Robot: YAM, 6 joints.
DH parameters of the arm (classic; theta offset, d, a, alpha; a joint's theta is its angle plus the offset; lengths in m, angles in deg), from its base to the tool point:
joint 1: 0 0.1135 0.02 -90
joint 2: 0 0 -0.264 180
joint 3: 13.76 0 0.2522 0
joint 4: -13.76 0 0.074 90
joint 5: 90 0 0 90
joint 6: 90 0.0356 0 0
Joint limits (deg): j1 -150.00..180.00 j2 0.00..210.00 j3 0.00..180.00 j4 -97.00..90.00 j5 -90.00..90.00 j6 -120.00..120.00
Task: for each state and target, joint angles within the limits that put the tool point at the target. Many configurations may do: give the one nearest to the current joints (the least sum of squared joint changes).
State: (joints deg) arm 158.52 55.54 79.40 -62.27 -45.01 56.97
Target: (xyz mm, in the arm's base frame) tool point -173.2 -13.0 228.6
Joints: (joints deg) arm 175.99 66.93 46.65 -66.98 -44.79 56.97
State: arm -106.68 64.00 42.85 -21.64 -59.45 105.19
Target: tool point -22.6 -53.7 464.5
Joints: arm -138.60 30.15 65.25 -18.38 -45.36 105.19
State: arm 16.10 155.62 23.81 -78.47 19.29 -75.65
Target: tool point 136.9 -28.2 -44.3
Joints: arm -5.41 157.75 49.58 -68.42 25.23 -75.65
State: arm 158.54 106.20 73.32 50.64 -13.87 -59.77
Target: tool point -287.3 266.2 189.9
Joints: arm 136.06 105.90 51.48 47.46 -12.50 -59.77
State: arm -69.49 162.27 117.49 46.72 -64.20 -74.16
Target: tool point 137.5 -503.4 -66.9
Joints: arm -78.29 169.91 104.81 45.47 -65.96 -74.16
